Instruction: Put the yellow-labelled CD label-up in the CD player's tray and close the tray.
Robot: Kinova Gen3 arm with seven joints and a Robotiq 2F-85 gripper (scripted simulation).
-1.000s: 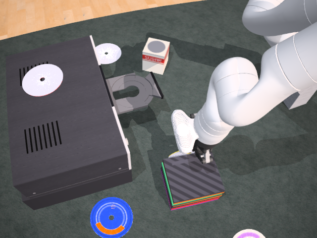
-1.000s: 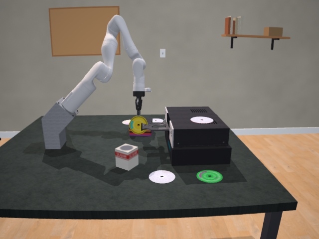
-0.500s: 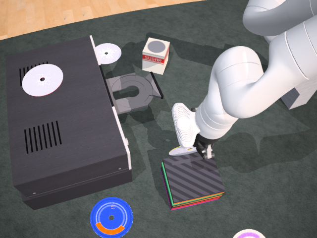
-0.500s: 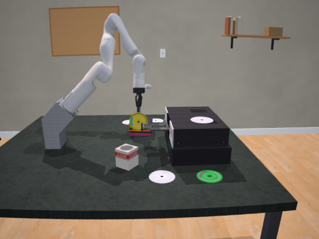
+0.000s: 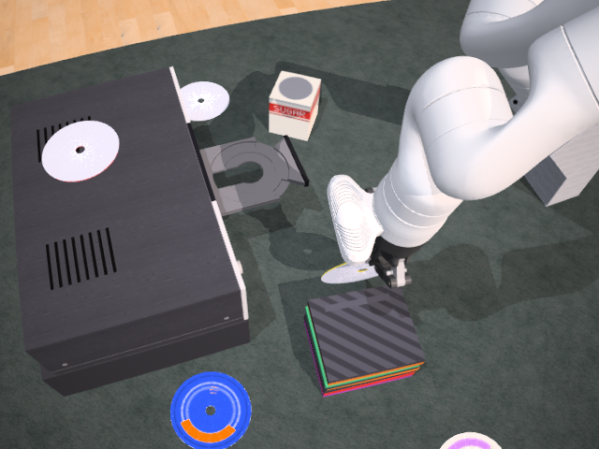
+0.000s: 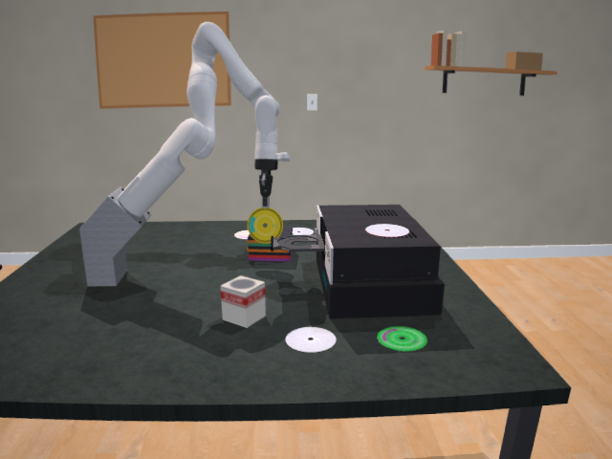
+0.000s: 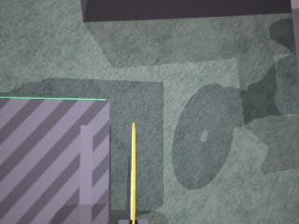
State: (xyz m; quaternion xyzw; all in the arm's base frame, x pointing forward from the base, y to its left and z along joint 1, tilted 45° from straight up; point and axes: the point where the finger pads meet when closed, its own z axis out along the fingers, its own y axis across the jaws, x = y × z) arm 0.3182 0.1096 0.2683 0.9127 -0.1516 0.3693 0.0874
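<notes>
Now: hand 70 mm above the CD and 10 mm to the left of it. From my hand the other things lie so: striped-top case (130 mm below, 50 mm to the left, 20 mm ahead); sugar box (420 mm to the right, 160 mm below, 110 mm behind).
</notes>
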